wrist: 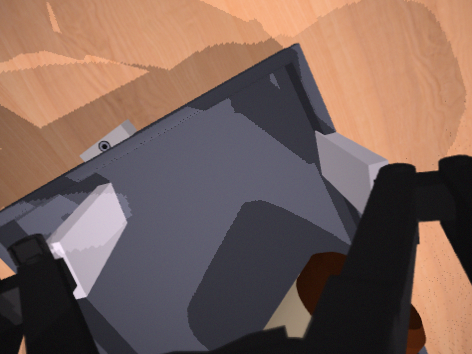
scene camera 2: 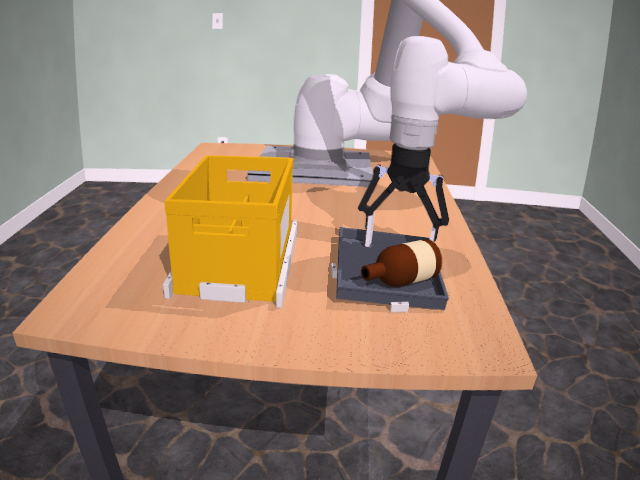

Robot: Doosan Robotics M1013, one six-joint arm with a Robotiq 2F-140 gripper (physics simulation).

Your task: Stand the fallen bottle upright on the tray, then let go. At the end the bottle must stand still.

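The brown bottle with a cream label lies on its side in the dark grey tray. In the scene view its neck points left and a little toward the front, and its base is by the tray's right wall. In the wrist view it is at the lower right, partly hidden by a black finger link. My gripper is open, with its fingers low over the back part of the tray. The bottle lies in front of the fingers in the scene view, not between them. The right fingertip is partly hidden behind the bottle.
A tall yellow crate stands to the left of the tray, with white blocks at its base. A small white block sits at the tray's front, and another beside its wall. The arm's base is at the table's back.
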